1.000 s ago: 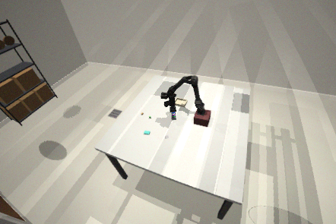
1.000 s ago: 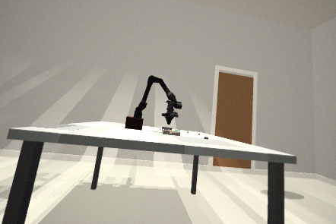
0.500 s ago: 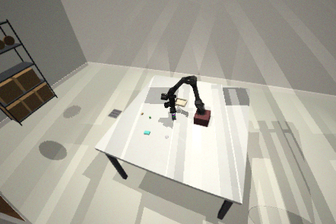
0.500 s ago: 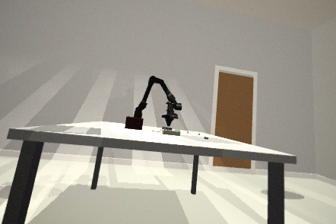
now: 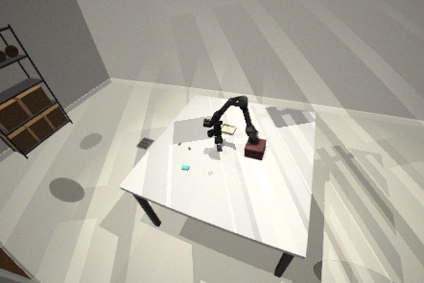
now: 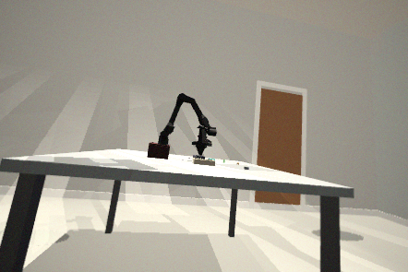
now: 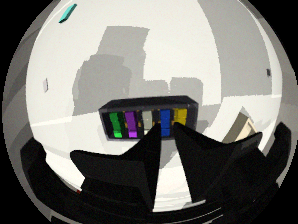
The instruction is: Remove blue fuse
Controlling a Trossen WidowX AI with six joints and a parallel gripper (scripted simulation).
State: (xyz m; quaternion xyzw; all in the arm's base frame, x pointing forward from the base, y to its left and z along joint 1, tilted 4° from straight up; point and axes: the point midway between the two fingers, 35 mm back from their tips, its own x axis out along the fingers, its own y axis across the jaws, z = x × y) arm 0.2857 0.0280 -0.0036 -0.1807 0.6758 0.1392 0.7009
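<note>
Right now my gripper tip is 20 mm above the blue fuse. The rest, counted from my gripper tip: tan tray: 10 mm behind, 200 mm to the right, 40 mm below.
</note>
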